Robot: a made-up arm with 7 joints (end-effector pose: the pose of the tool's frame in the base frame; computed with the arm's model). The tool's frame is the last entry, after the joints. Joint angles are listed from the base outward.
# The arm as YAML. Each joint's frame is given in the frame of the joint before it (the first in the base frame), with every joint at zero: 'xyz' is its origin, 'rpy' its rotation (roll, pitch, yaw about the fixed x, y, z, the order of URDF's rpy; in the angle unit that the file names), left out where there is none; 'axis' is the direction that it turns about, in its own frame. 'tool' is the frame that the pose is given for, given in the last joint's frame.
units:
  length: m
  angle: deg
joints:
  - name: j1
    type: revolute
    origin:
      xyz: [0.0, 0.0, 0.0]
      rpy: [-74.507, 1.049, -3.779]
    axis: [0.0, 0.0, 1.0]
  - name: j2
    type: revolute
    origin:
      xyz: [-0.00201, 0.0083, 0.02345]
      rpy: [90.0, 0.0, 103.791]
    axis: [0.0, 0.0, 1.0]
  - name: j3
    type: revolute
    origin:
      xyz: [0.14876, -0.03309, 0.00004]
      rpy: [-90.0, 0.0, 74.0]
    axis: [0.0, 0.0, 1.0]
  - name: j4
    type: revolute
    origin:
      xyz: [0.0, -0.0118, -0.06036]
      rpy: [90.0, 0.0, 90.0]
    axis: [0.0, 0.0, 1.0]
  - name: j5
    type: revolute
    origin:
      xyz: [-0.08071, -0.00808, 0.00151]
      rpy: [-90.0, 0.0, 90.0]
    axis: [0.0, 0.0, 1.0]
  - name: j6
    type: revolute
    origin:
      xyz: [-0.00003, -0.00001, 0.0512]
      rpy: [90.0, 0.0, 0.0]
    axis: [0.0, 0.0, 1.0]
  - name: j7
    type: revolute
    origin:
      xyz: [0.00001, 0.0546, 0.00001]
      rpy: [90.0, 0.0, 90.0]
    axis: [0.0, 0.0, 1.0]
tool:
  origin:
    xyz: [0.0, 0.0, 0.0]
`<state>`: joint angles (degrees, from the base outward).
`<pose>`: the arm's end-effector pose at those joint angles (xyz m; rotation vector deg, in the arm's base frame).
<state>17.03 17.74 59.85 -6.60 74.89 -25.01 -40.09</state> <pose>0.0107 0.2479 -0.1677 88.08 68.14 -8.84</pose>
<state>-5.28 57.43 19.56 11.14 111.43 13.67 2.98</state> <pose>0.1715 0.2787 -0.0934 167.44 24.68 24.94</pose>
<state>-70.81 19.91 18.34 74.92 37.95 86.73 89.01</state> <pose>0.3011 0.1220 -0.1816 107.91 61.16 90.29</pose>
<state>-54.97 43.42 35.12 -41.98 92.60 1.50 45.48</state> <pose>0.1348 0.1291 0.0866 -79.64 101.42 -118.65</pose>
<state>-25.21 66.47 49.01 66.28 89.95 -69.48 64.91</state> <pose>0.1422 0.3447 -0.1053 91.20 -35.75 25.10</pose>
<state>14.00 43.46 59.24 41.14 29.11 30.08 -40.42</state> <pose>-0.0576 0.3606 -0.1686 12.61 85.07 40.43</pose>
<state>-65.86 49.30 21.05 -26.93 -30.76 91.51 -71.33</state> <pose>0.2277 0.1403 0.0642 9.48 13.66 -66.02</pose>
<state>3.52 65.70 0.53 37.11 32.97 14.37 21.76</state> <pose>0.0973 0.3447 -0.1611 110.71 45.32 24.09</pose>
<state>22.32 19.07 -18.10 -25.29 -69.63 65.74 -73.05</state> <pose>0.0023 0.0117 -0.2354 -102.95 42.24 -94.53</pose>
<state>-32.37 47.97 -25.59 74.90 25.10 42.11 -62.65</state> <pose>0.1430 0.3084 -0.2314 19.90 124.10 -5.66</pose>
